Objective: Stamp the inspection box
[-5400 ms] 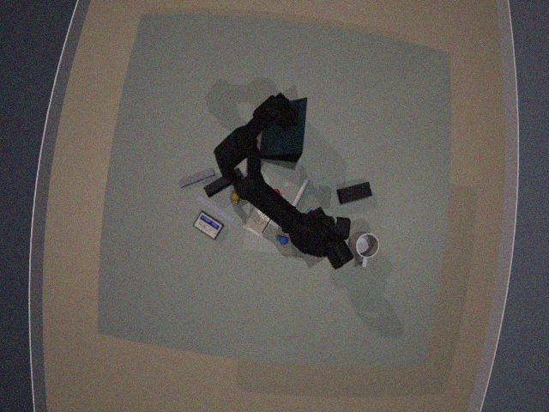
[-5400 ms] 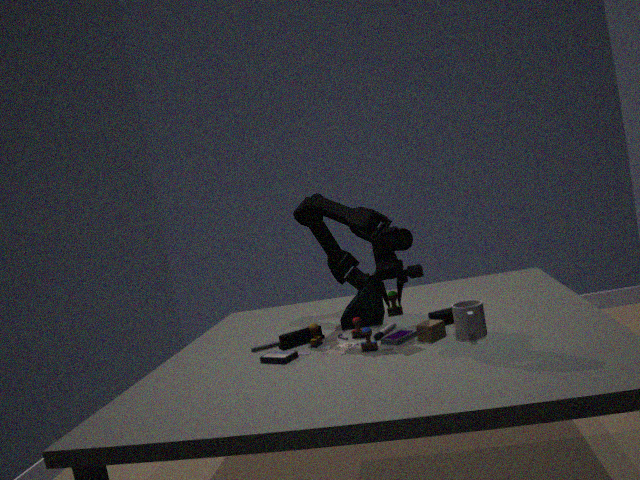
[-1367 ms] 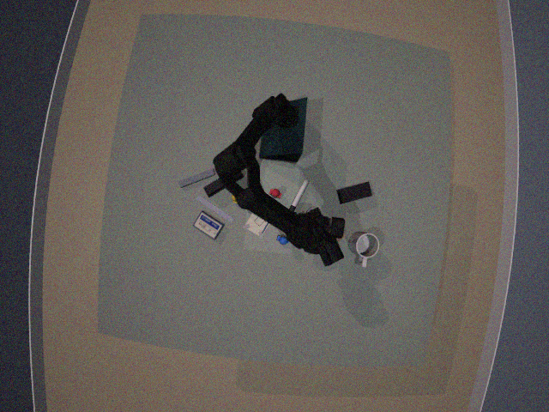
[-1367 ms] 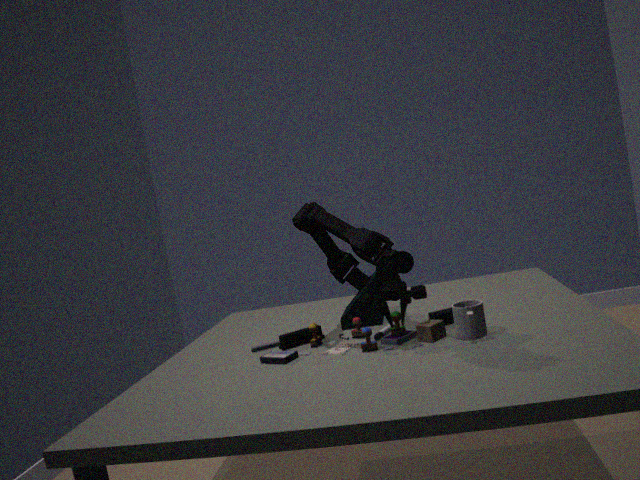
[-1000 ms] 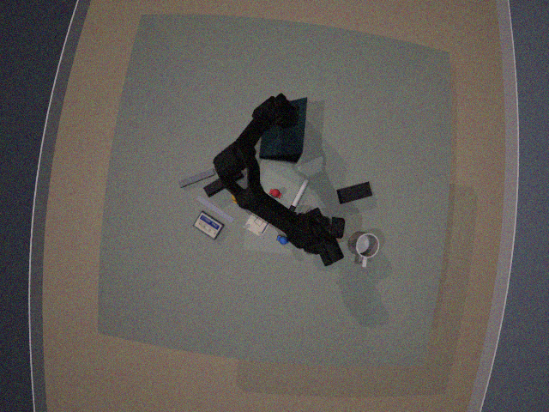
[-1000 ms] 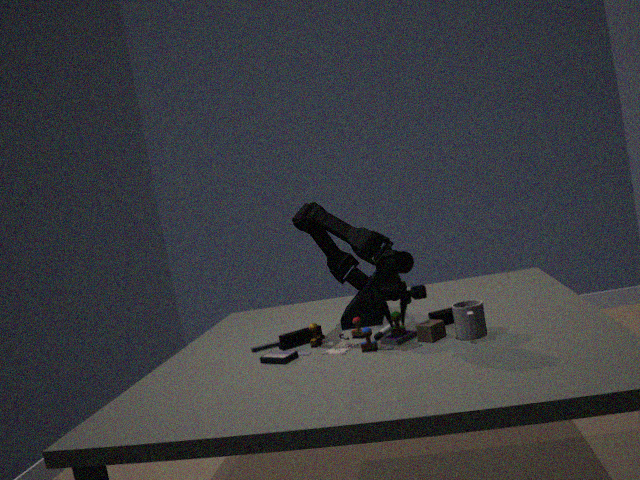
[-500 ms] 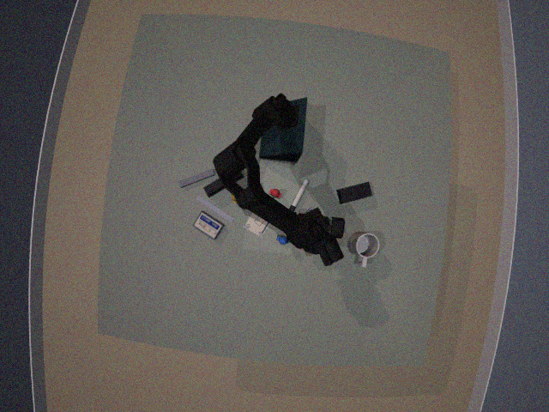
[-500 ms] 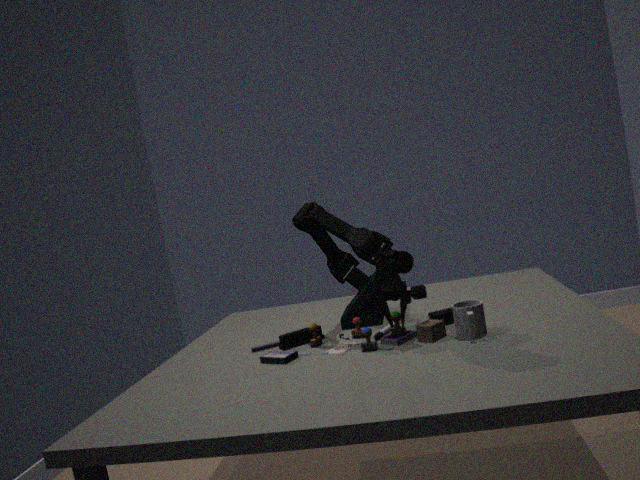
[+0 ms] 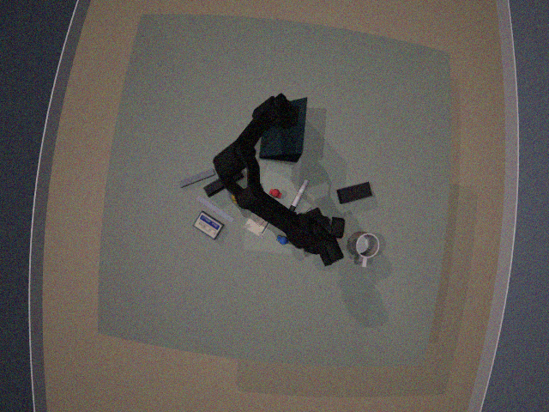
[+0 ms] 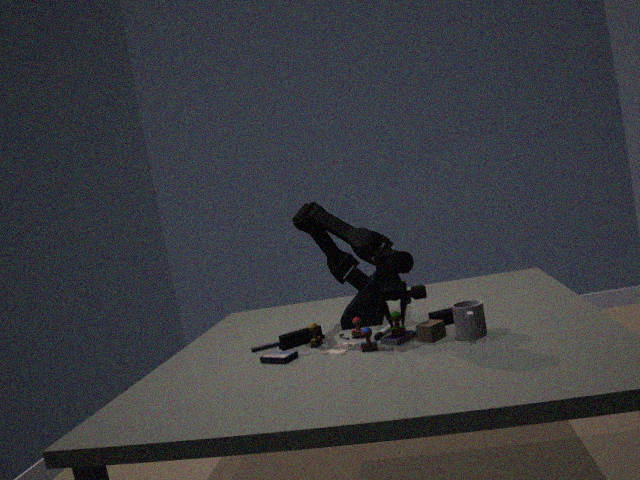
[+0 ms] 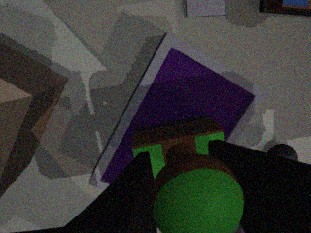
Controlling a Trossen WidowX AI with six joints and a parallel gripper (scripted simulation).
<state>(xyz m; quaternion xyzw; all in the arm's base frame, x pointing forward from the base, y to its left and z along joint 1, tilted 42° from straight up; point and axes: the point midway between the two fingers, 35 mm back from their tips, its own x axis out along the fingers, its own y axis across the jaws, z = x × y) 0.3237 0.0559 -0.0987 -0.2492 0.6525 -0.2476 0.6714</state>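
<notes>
Now: gripper tip right at the green-knobbed stamp. From my gripper tip the other things lie so: tan block (9 cm to the left, 3 cm ahead, 2 cm below); marker (7 cm behind, 5 cm to the right, 3 cm below); purple ink pad (3 cm below).
</notes>
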